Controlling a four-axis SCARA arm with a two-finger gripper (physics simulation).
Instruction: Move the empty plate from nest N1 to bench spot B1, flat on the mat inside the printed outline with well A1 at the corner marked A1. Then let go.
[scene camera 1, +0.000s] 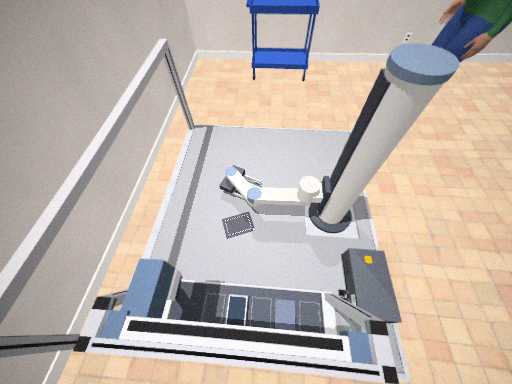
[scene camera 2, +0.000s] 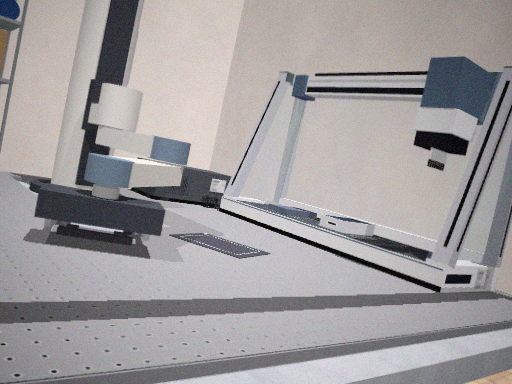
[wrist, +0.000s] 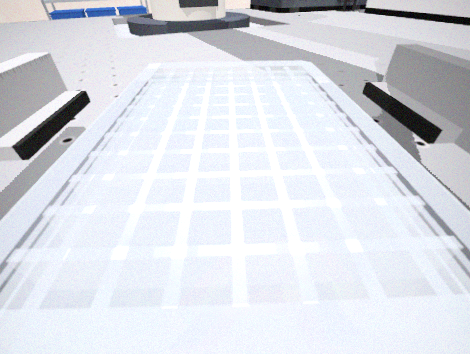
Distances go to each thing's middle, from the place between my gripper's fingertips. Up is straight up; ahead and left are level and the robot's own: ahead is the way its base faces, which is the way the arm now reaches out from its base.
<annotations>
Now: the well plate (wrist: 253, 199) 40 mm ahead of my hand, 10 mm to the right of it and 10 mm below it. The rest, counted from my hand: gantry head (scene camera 2: 450, 130) 280 mm ahead, 630 mm to the left, 310 mm above; then dark mat with printed outline (scene camera 2: 228, 247) 80 mm ahead, 230 mm to the left, 30 mm below; then gantry deck (scene camera 1: 307, 319) 80 mm behind, 680 mm to the left.
</annotations>
